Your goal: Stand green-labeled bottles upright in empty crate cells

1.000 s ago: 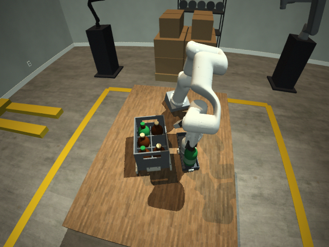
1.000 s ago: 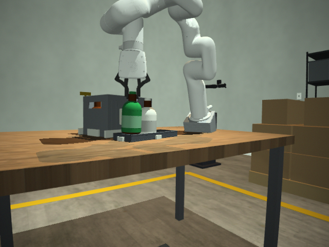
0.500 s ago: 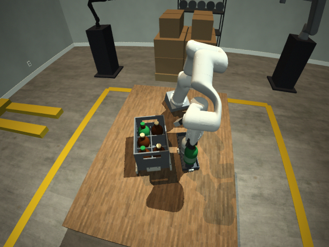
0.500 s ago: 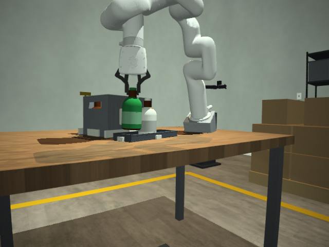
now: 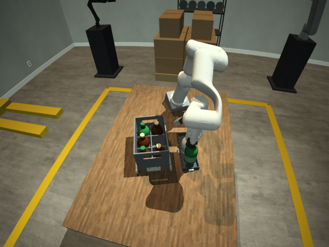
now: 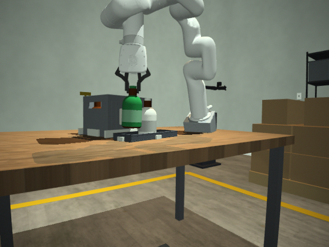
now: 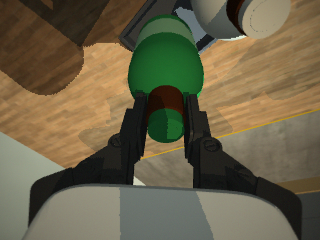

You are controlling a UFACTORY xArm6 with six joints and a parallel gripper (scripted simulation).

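Now: hand 11 cm above the white-labeled bottle, 8 cm past it and 3 cm to the left of it. Round my hand: tray: 18 cm below, 8 cm behind, 3 cm to the right; grey crate: 24 cm to the right, 11 cm below, 5 cm behind.
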